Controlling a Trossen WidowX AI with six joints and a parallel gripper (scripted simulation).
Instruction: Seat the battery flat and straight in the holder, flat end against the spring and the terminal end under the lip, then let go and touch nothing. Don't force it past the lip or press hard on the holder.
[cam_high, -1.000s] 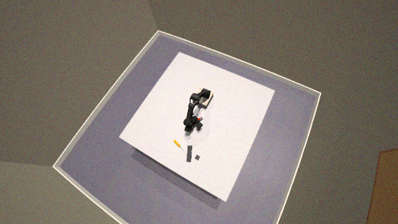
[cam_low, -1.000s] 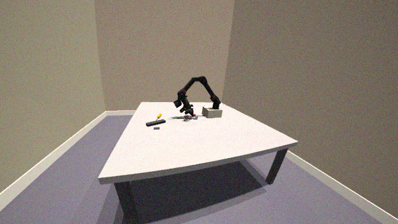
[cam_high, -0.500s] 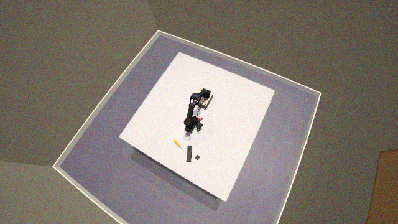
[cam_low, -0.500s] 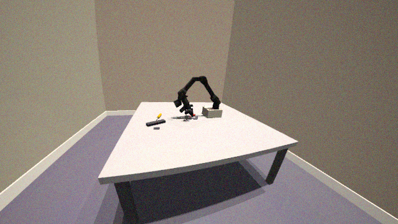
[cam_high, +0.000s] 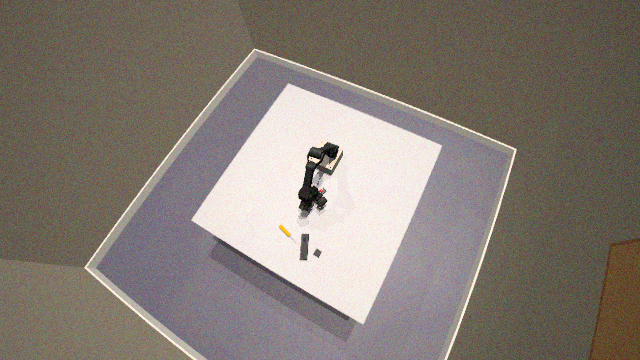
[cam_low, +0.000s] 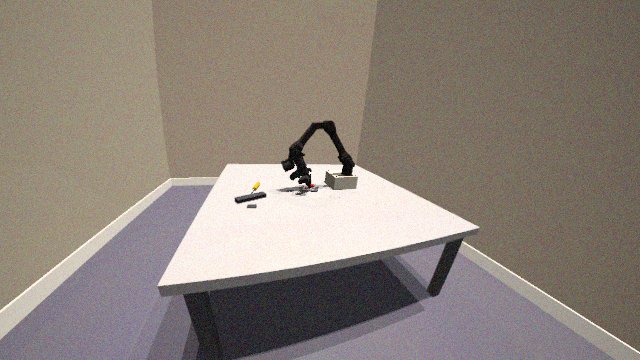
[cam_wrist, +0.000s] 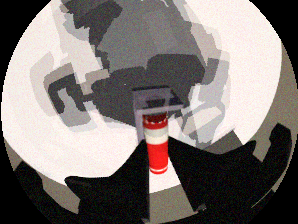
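The battery is 1 cm above my gripper tip. From my gripper tip the other things lie so: yellow-handled screwdriver 33 cm ahead, 5 cm to the right, 1 cm below; then dark bar 35 cm ahead, 8 cm to the left, 1 cm below.
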